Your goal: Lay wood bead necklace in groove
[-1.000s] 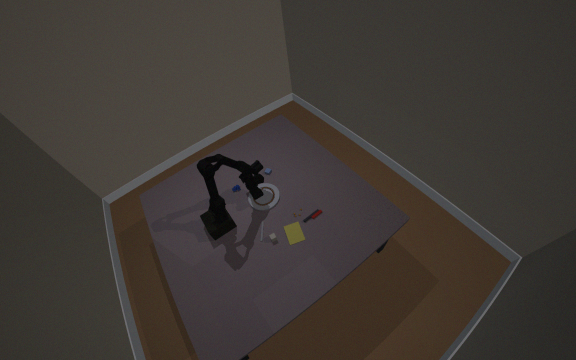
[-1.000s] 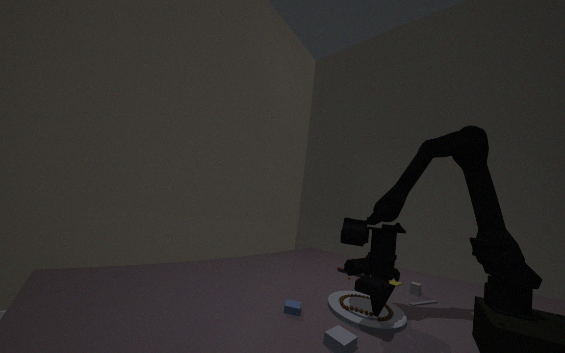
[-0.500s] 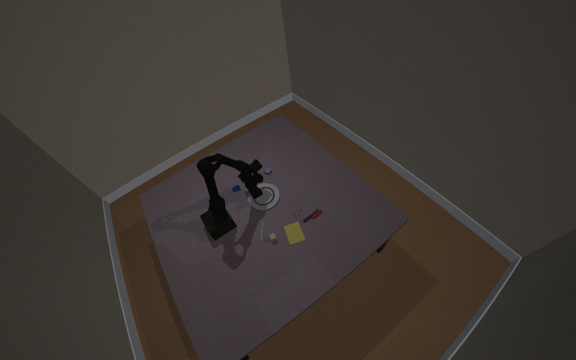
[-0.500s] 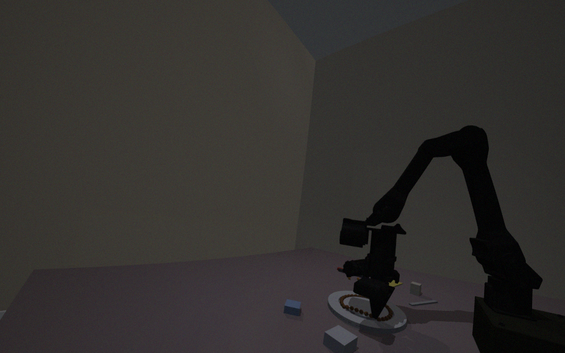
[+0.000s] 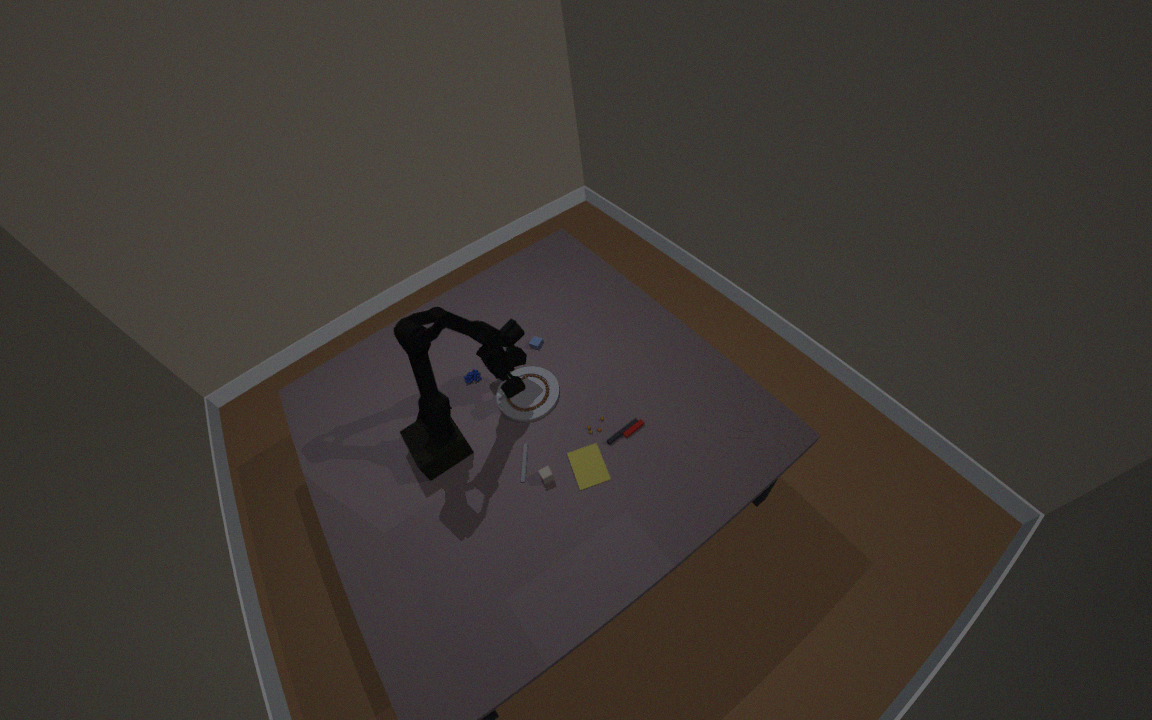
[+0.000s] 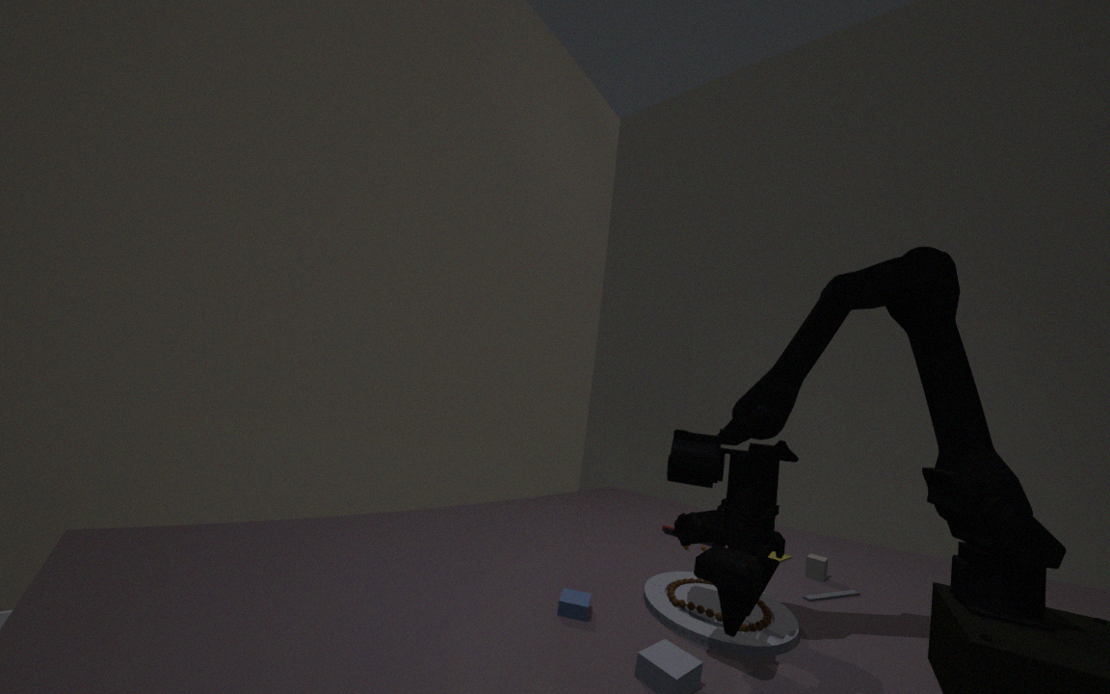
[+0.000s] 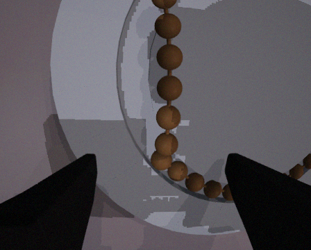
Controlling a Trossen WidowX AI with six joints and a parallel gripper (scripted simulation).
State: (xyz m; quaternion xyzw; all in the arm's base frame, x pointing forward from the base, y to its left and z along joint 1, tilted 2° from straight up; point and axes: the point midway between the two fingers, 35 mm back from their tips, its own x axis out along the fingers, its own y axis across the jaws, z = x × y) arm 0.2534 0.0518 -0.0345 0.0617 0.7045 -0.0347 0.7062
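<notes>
My gripper tip is 60 mm to the left of the round bead board, 30 mm short of it and 10 mm above it. The rest, counted from my gripper tip: grey block (130 mm to the left, 40 mm ahead); blue block (180 mm ahead, 90 mm to the left, 10 mm below); thin stick (240 mm to the right, 120 mm behind, 10 mm below).
</notes>
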